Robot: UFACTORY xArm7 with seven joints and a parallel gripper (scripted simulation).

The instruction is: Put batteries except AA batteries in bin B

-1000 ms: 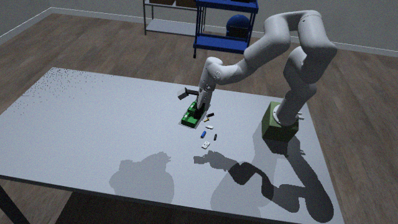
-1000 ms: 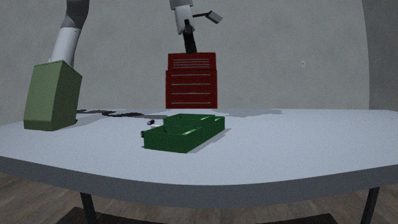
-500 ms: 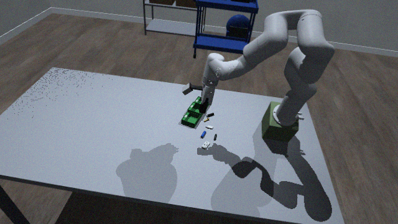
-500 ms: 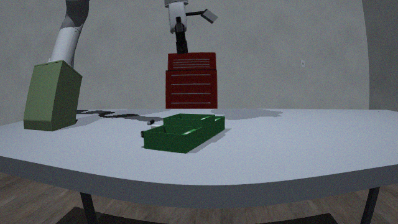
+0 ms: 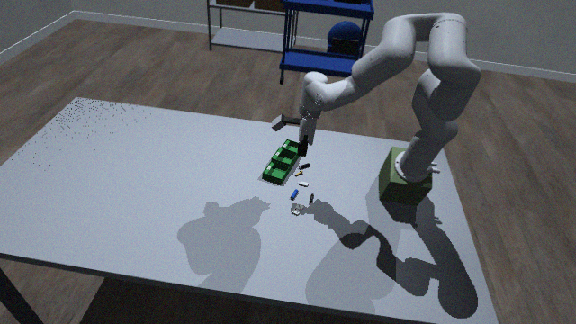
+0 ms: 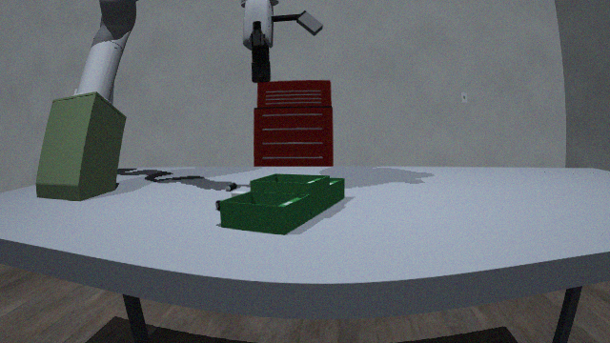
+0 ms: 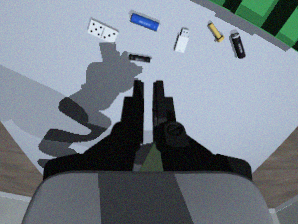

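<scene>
Now: hand 20 cm above the green bin tray, 16 cm to the left of it and 8 cm short of it. The rest, counted from my hand: white USB stick (22 cm below, 6 cm to the right, 1 cm behind); then white flat item (21 cm below, 9 cm to the left, 2 cm behind); then blue battery (21 cm below, 1 cm to the left, 1 cm ahead).
</scene>
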